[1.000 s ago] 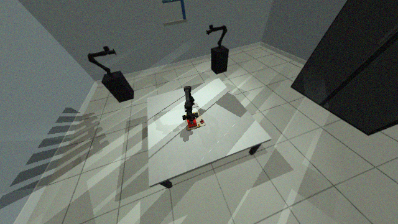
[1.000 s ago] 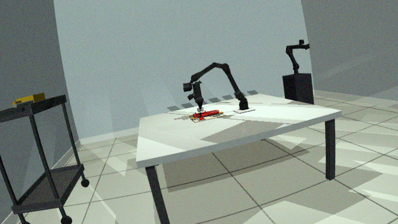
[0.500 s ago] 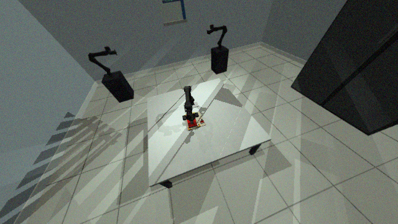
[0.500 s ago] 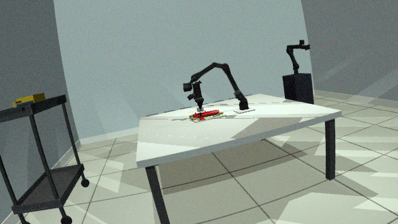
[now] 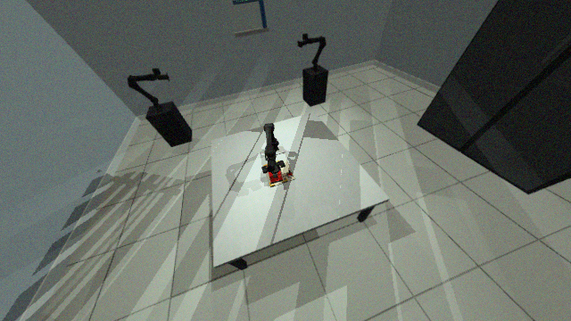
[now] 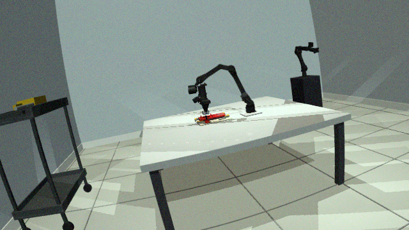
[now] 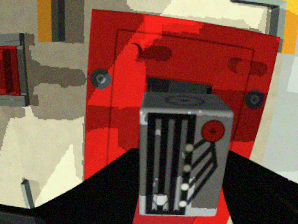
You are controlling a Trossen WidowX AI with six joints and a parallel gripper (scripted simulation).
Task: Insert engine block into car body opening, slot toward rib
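The grey engine block is 1 cm below my gripper tip.
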